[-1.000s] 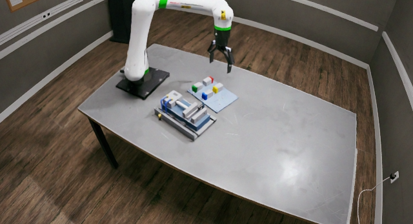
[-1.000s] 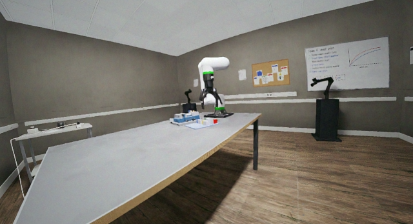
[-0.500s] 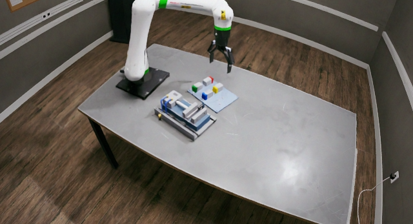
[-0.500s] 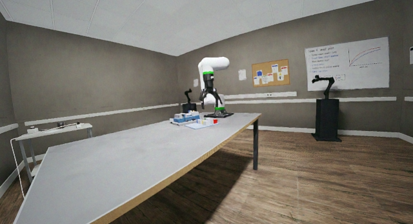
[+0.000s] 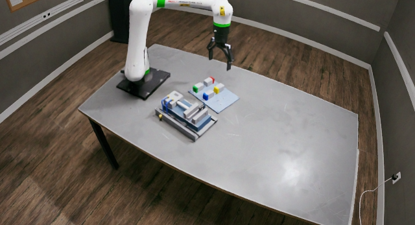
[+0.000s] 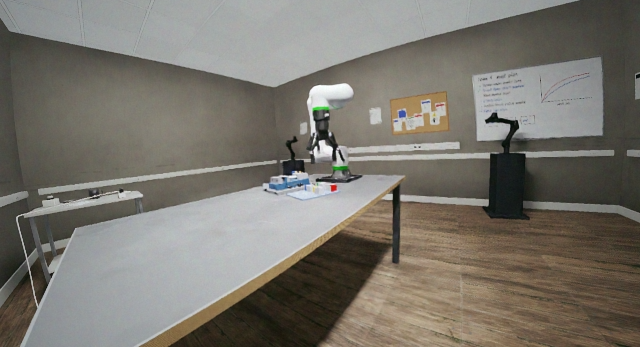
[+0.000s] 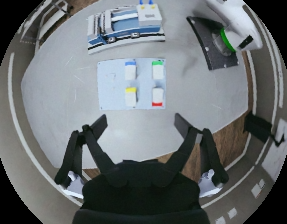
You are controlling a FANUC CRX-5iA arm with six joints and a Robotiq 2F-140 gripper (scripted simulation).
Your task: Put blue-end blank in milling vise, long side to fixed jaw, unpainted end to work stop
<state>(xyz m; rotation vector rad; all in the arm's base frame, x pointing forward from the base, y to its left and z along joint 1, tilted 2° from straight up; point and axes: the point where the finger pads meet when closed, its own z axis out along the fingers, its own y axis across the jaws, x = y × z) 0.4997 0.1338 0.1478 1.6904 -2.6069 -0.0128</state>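
Right now the light blue plate is 180 mm below my hand and 80 mm to the right of it. From my hand the other things lie so: plain end block: 340 mm to the right, 110 mm below, 30 mm ahead; then yellow-ended blank: 160 mm below, 40 mm to the right, 20 mm ahead; then red-ended blank: 160 mm below, 60 mm behind.
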